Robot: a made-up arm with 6 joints. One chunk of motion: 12 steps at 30 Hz.
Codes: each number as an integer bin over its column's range. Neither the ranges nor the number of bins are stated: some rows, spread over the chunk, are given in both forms.
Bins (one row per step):
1: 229 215 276 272 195 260
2: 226 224 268 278 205 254
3: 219 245 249 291 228 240
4: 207 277 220 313 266 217
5: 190 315 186 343 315 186
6: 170 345 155 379 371 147
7: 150 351 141 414 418 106
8: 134 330 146 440 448 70
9: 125 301 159 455 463 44
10: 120 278 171 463 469 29
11: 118 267 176 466 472 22
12: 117 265 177 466 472 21
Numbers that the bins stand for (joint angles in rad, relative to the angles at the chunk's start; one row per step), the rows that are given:
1: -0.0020 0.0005 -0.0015 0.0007 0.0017 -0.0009
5: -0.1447 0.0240 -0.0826 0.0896 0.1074 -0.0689
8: -0.3496 0.0275 -0.1186 0.2111 0.2245 -0.1756
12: -0.4118 0.0122 -0.0907 0.2436 0.2457 -0.2207
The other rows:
2: -0.0130 0.0026 -0.0087 0.0082 0.0105 -0.0064
3: -0.0386 0.0075 -0.0259 0.0245 0.0308 -0.0193
4: -0.0825 0.0150 -0.0520 0.0520 0.0642 -0.0404
6: -0.2179 0.0310 -0.1105 0.1347 0.1567 -0.1048
7: -0.2911 0.0324 -0.1231 0.1785 0.1981 -0.1425
9: -0.3826 0.0207 -0.1069 0.2299 0.2377 -0.1995
10: -0.4009 0.0153 -0.0961 0.2399 0.2430 -0.2133
11: -0.4082 0.0127 -0.0916 0.2436 0.2457 -0.2198

